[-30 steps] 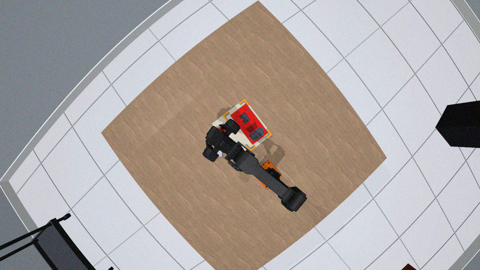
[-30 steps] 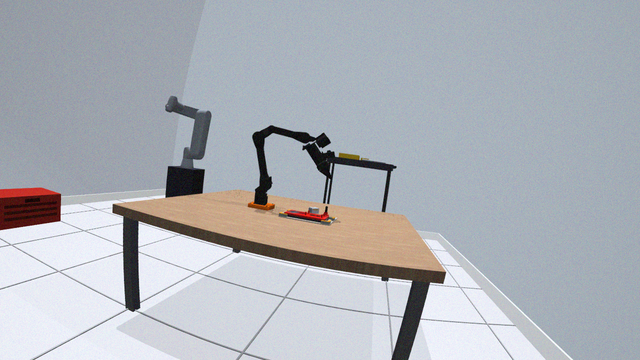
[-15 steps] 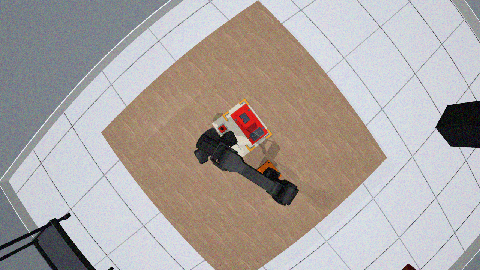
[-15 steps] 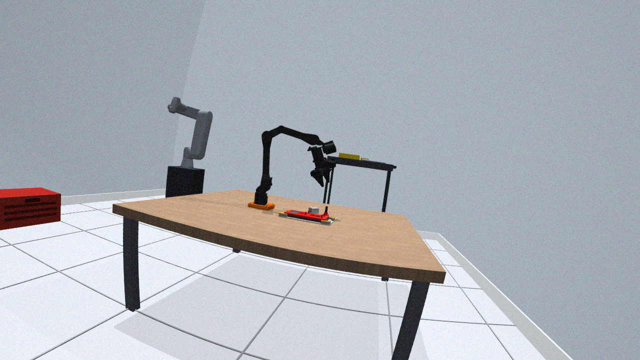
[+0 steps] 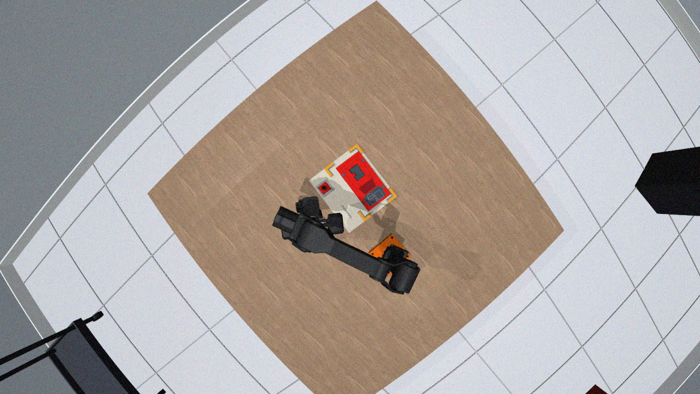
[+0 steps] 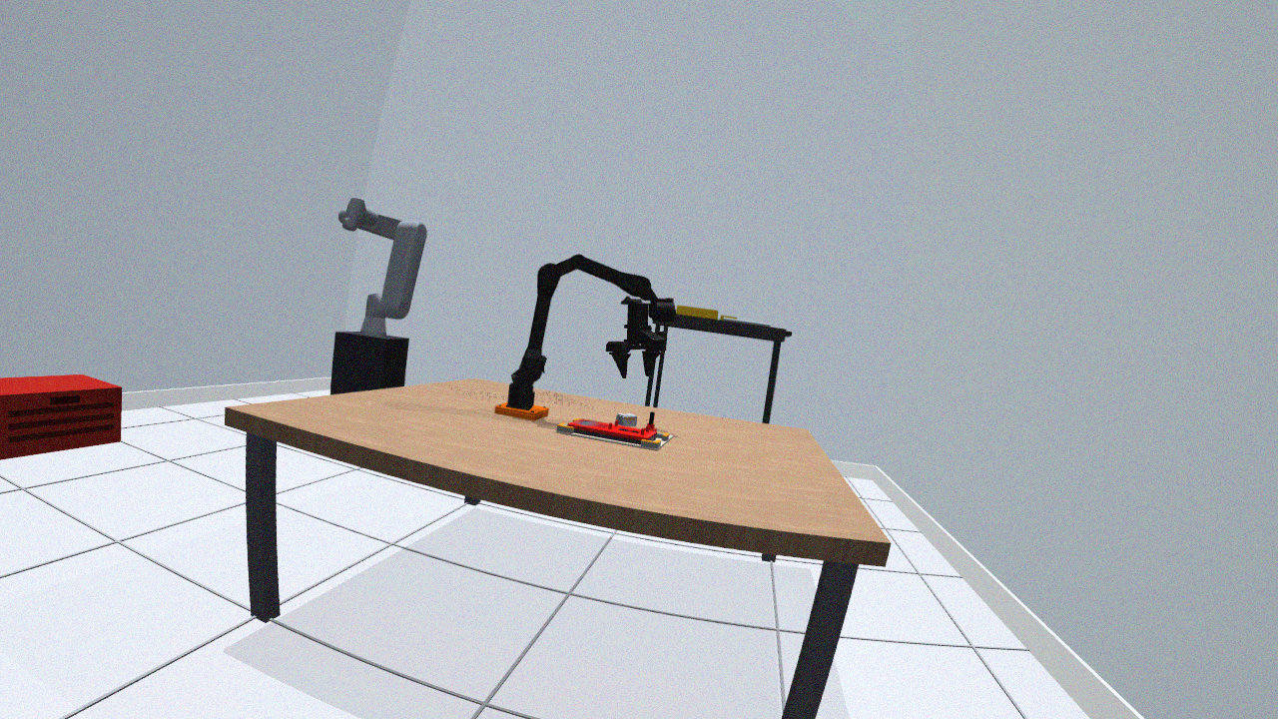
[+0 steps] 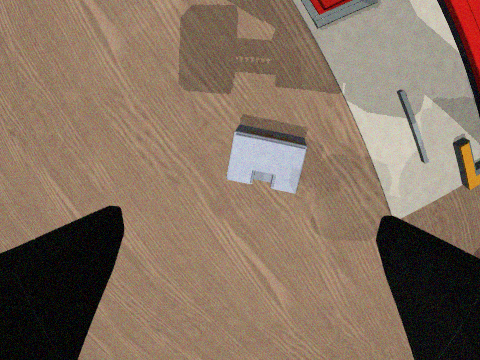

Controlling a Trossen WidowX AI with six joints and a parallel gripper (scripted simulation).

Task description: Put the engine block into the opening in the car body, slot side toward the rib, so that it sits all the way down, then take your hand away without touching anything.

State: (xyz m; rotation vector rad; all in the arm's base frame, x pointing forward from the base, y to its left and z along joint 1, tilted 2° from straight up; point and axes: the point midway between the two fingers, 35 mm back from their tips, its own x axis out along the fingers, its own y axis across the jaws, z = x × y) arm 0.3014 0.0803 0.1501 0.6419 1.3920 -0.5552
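Right now the engine block is 12 cm below my gripper tip, 1 cm to the left of it and 1 cm behind it. Also, from my gripper tip: small stand 11 cm to the right, 10 cm below, 5 cm ahead.
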